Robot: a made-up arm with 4 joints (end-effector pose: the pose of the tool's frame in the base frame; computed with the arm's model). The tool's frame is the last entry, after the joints. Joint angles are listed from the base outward.
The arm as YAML. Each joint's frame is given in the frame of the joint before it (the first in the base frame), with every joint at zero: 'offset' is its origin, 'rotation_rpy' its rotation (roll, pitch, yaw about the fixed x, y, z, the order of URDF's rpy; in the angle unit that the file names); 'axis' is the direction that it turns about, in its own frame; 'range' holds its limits. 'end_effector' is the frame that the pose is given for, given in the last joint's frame.
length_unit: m
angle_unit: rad
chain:
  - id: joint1
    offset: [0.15, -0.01, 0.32]
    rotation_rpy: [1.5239, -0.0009, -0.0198]
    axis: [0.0, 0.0, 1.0]
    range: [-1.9, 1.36]
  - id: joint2
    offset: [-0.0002, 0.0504, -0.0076]
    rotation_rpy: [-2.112, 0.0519, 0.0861]
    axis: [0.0, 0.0, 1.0]
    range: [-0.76, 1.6]
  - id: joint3
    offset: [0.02, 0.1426, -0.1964]
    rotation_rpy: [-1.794, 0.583, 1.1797]
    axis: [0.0, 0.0, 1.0]
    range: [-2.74, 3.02]
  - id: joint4
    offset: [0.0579, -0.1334, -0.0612]
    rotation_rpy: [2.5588, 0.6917, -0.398]
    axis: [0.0, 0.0, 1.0]
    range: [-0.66, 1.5]
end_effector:
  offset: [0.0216, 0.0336, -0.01]
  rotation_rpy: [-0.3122, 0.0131, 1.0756]
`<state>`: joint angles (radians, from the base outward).
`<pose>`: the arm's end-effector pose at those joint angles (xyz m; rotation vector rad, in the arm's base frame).
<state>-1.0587 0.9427 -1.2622 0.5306</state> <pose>0.1148 0.0416 0.3710 2.5866 -0.7268 0.8019</pose>
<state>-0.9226 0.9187 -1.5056 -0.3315</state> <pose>0.1331 0.0410 0.3399 2.4344 0.1667 0.7592</pose>
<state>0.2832 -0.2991 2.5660 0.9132</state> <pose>0.3308 -0.1487 0.1045 -0.3930 1.4823 0.2816</pose>
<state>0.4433 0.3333 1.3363 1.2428</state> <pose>0.3268 0.0632 0.0309 -0.4477 1.0353 2.0731</pose>
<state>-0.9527 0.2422 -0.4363 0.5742</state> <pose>0.0698 0.1762 0.2519 1.5518 -0.0844 1.7577</pose>
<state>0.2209 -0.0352 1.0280 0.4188</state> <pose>0.3692 0.0921 0.0455 -0.5819 0.6006 1.3562</pose>
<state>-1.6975 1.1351 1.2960 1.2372</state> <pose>-0.1337 0.0232 0.5189 -1.6830 -0.6323 -1.3464</pose>
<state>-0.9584 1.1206 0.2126 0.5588</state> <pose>-0.1192 0.1091 0.3864 -1.9862 -0.6785 -2.2819</pose>
